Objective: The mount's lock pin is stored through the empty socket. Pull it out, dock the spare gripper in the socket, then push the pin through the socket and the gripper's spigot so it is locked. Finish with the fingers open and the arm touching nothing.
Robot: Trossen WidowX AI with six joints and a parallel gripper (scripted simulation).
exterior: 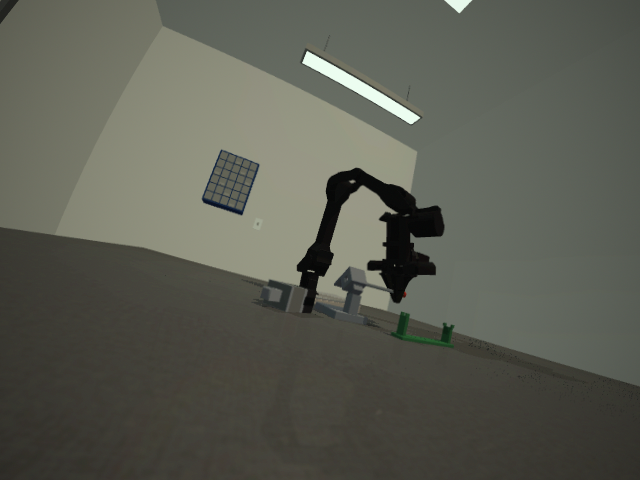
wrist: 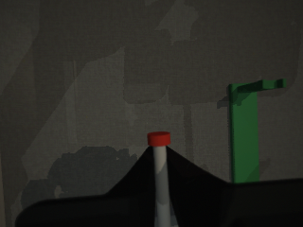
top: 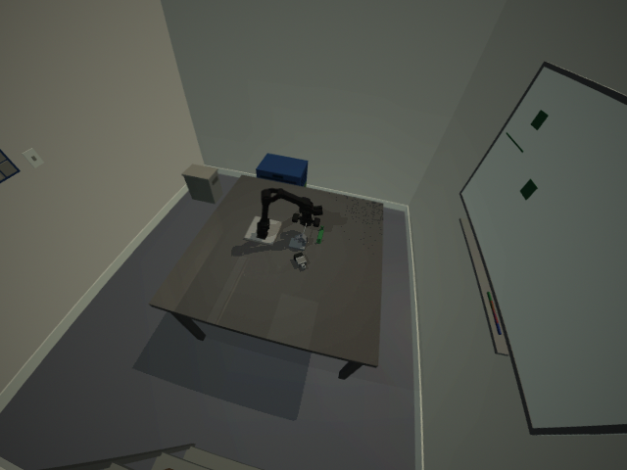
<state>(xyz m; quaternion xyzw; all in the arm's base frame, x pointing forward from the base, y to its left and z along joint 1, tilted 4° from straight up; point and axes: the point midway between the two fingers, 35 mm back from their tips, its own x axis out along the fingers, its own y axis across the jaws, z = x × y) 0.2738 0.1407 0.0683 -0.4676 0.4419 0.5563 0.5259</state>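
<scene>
Now: the green cradle 11 cm ahead of my gripper tip and 4 cm below it. Round my gripper tip: grey mount (13 cm to the right, 1 cm below); then spare gripper (28 cm to the right, 5 cm ahead, 4 cm below).
</scene>
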